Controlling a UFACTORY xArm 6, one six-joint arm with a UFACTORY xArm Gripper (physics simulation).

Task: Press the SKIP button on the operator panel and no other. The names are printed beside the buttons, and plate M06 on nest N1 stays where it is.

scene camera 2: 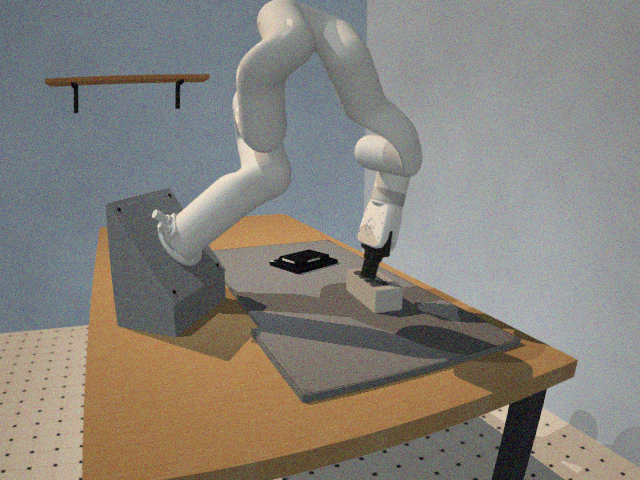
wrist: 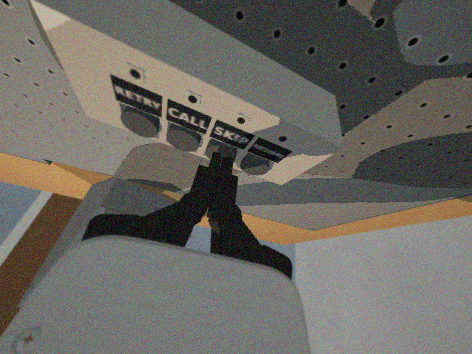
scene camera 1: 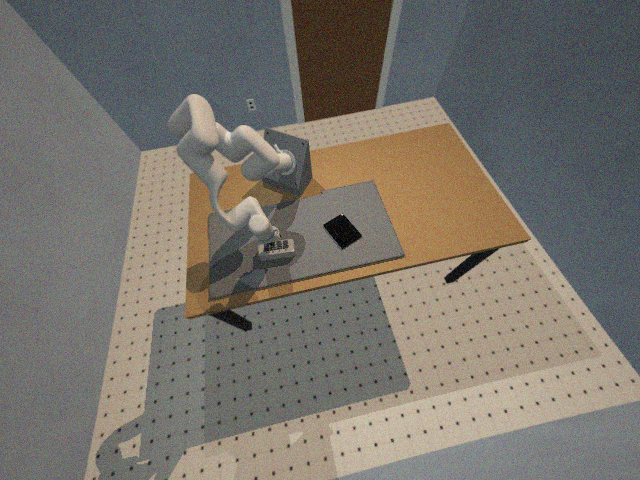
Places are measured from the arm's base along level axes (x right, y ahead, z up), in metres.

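Where they show: gripper, fingertip midpoint: [scene camera 2: 367, 277] [wrist: 218, 167] [scene camera 1: 271, 242]; arm's base, origin of the base link: [scene camera 2: 178, 241] [scene camera 1: 285, 162].
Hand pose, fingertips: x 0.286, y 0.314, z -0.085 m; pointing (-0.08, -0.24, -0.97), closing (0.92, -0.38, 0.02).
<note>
Each offset is from my fingertips to the top centre of the thing. Level surfaces: height alone.
The operator panel @(dx -0.004, dy +0.029, dz -0.007 m) [scene camera 1: 276, 256] [scene camera 2: 373, 297] [wrist: 85, 65] is a pale box on the grey mat. In the wrist view its round grey buttons stand in a row beside the printed names RETRY, CALL, SKIP and a blurred fourth name. My gripper [scene camera 2: 369, 276] [wrist: 218, 167] is shut and empty. Its fingertips are over the SKIP button @(dx +0.001, dy +0.006, dz -0.007 m) [wrist: 220, 143], at or very near its surface, and hide part of it. Contact and button depth cannot be told. The CALL button @(dx -0.025, dy +0.020, dz -0.007 m) [wrist: 184, 138] is left of the fingertips. Dark plate M06 @(dx -0.327, dy +0.124, dz -0.036 m) [scene camera 1: 342, 230] [scene camera 2: 309, 254] appears seated on its nest; its label is unreadable.
The RETRY button @(dx -0.052, dy +0.034, dz -0.007 m) [wrist: 140, 123] is farther left and the fourth button @(dx +0.028, dy -0.008, dz -0.007 m) [wrist: 256, 164] is close right of the fingertips. The grey mat @(dz -0.062 m) [scene camera 1: 377, 227] [scene camera 2: 330, 372] lies on the wooden table @(dz -0.075 m) [scene camera 1: 439, 180] [scene camera 2: 170, 392]. The arm's grey base block [scene camera 2: 139, 268] stands behind the mat.
</note>
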